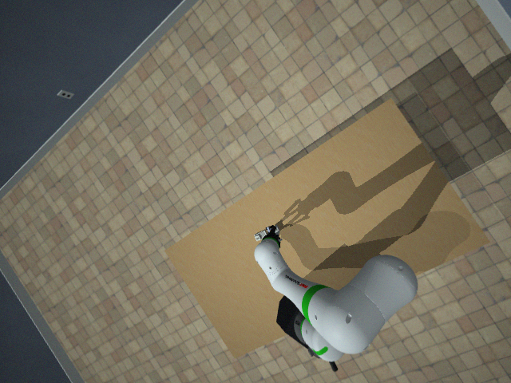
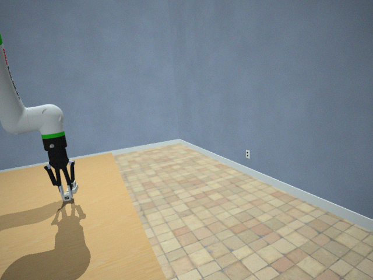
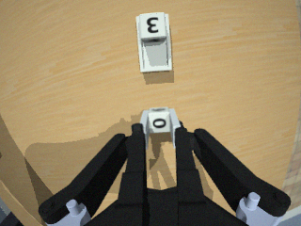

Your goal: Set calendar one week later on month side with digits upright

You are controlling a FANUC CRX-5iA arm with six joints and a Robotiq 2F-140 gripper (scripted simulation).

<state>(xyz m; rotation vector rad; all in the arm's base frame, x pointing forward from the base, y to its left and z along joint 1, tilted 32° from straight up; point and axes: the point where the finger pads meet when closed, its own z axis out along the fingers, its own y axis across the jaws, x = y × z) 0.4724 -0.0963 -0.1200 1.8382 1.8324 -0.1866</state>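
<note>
Right now the white tray is 11 cm to the left of my hand, 3 cm below it and 1 cm ahead of it.
</note>
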